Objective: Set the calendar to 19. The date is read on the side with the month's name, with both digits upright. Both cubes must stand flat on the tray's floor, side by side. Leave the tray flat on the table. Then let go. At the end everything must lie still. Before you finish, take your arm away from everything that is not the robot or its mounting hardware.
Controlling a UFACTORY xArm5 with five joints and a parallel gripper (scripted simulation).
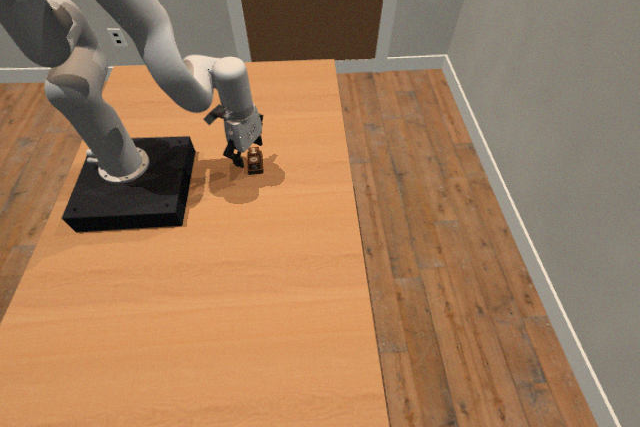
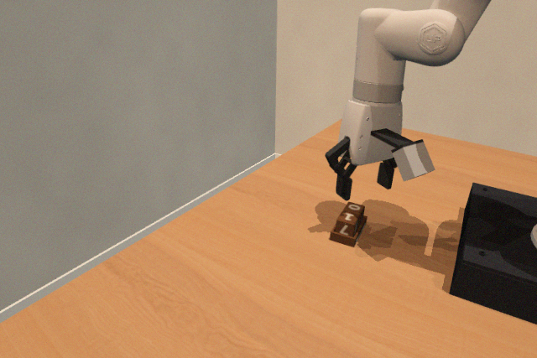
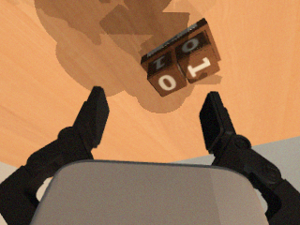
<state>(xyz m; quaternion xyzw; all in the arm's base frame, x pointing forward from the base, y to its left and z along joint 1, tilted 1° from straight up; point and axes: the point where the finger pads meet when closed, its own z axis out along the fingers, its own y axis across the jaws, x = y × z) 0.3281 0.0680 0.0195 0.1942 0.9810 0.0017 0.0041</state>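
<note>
Right now my hand is 10 mm short of the brown date cube, 10 mm to the right of it and 60 mm above it. From my hand the other things lie so: tray (30 mm to the left, 70 mm below).
</note>
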